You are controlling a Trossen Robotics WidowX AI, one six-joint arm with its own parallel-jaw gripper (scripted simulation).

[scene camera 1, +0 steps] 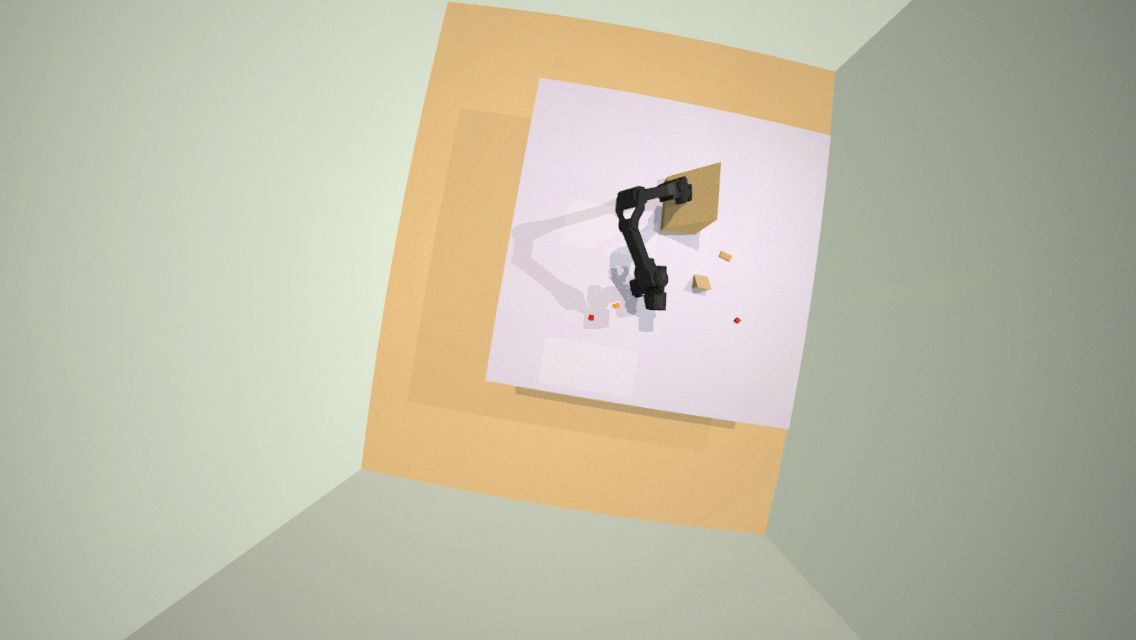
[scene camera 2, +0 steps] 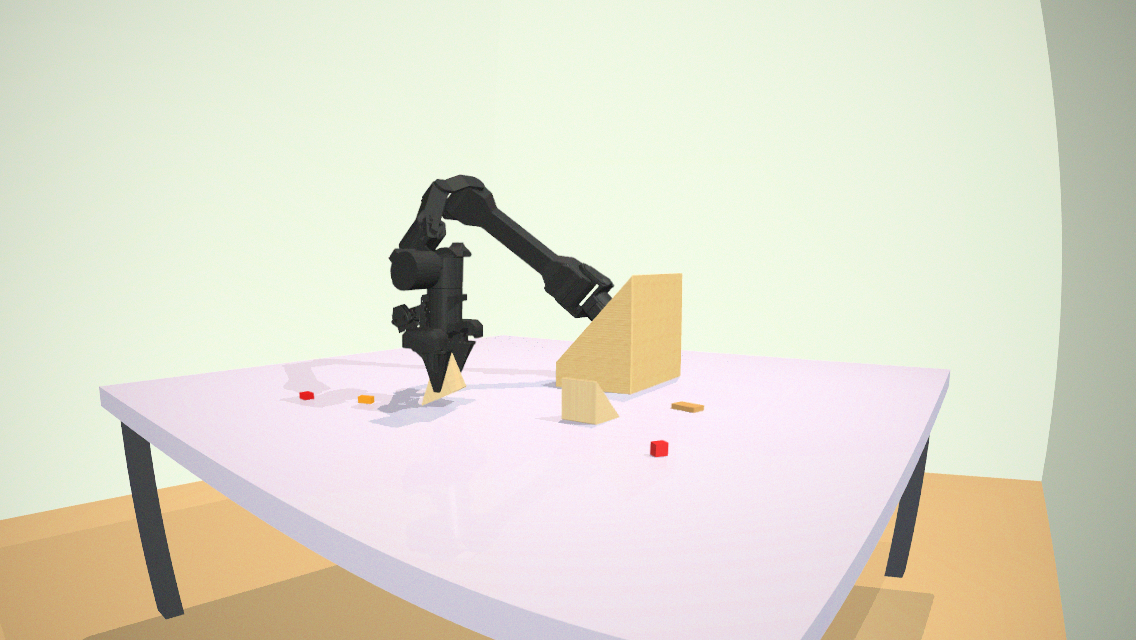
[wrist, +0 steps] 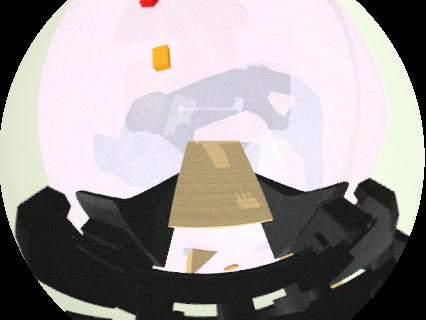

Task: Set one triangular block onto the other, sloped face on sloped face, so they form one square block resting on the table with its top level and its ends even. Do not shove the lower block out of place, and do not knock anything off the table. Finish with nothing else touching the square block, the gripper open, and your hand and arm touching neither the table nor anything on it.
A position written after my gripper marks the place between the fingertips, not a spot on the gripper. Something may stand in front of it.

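Note:
My gripper (scene camera 2: 444,389) is visible; the wrist view likewise shows the gripper (wrist: 215,175).

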